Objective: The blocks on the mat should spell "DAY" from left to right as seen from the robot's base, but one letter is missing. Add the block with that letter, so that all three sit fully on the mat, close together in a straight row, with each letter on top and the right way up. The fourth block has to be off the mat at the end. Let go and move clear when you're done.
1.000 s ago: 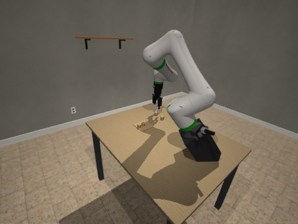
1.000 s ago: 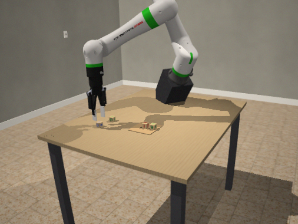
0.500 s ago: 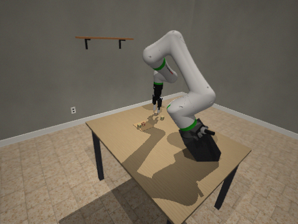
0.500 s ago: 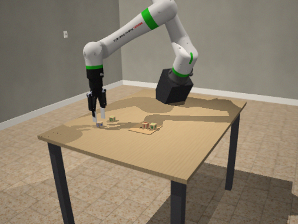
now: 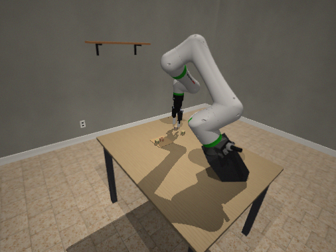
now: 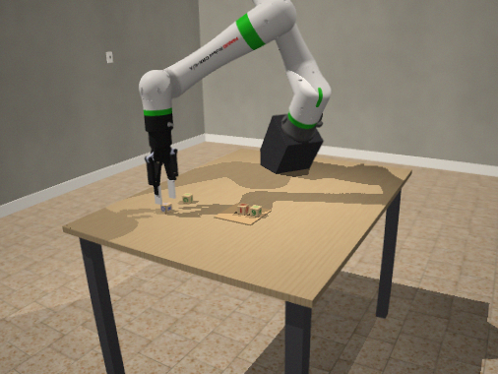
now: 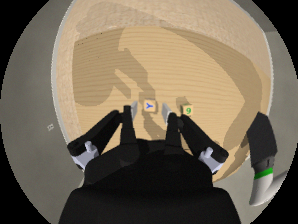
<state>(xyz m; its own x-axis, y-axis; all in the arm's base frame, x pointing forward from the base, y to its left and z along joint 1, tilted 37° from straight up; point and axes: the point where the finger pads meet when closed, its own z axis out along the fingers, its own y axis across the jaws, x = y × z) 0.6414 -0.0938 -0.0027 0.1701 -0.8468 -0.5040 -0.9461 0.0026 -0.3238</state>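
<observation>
Right now the tan mat is 16 cm behind my hand, 22 cm to the left of it and 7 cm below it.
</observation>
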